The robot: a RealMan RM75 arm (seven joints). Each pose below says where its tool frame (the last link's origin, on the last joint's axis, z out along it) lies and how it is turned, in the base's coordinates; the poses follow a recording.
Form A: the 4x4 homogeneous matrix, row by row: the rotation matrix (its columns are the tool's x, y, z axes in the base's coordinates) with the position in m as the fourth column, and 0 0 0 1 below. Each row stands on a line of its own.
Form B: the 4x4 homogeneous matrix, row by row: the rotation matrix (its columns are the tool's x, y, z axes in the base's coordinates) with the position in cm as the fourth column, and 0 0 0 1 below. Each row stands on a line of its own. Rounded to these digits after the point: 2 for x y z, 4 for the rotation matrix.
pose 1, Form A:
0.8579 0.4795 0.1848 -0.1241
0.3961 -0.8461 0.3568 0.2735
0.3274 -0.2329 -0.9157 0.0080
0 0 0 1
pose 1, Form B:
0.8579 0.4795 0.1848 -12.41
0.3961 -0.8461 0.3568 27.35
0.3274 -0.2329 -0.9157 0.80
0 0 0 1

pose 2, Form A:
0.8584 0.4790 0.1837 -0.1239
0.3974 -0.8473 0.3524 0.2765
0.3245 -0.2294 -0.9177 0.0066
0 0 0 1
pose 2, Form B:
0.8584 0.4790 0.1837 -12.39
0.3974 -0.8473 0.3524 27.65
0.3245 -0.2294 -0.9177 0.66
0 0 0 1

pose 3, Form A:
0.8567 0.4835 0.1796 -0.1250
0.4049 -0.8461 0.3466 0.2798
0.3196 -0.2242 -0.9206 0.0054
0 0 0 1
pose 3, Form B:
0.8567 0.4835 0.1796 -12.50
0.4049 -0.8461 0.3466 27.98
0.3196 -0.2242 -0.9206 0.54
0 0 0 1

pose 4, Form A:
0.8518 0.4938 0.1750 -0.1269
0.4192 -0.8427 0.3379 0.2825
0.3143 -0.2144 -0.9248 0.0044
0 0 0 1
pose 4, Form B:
0.8518 0.4938 0.1750 -12.69
0.4192 -0.8427 0.3379 28.25
0.3143 -0.2144 -0.9248 0.44
0 0 0 1

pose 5, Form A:
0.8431 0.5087 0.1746 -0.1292
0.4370 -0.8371 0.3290 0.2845
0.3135 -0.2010 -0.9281 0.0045
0 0 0 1
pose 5, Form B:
0.8431 0.5087 0.1746 -12.92
0.4370 -0.8371 0.3290 28.45
0.3135 -0.2010 -0.9281 0.45
0 0 0 1

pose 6, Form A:
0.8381 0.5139 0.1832 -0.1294
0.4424 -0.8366 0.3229 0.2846
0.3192 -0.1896 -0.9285 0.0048
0 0 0 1
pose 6, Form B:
0.8381 0.5139 0.1832 -12.94
0.4424 -0.8366 0.3229 28.46
0.3192 -0.1896 -0.9285 0.48
0 0 0 1

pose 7, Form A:
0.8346 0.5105 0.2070 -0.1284
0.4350 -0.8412 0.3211 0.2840
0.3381 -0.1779 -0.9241 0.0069
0 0 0 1
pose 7, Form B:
0.8346 0.5105 0.2070 -12.84
0.4350 -0.8412 0.3211 28.40
0.3381 -0.1779 -0.9241 0.69
0 0 0 1

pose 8, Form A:
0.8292 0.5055 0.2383 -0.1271
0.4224 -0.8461 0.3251 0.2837
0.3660 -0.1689 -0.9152 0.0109
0 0 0 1
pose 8, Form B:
0.8292 0.5055 0.2383 -12.71
0.4224 -0.8461 0.3251 28.37
0.3660 -0.1689 -0.9152 1.09
0 0 0 1

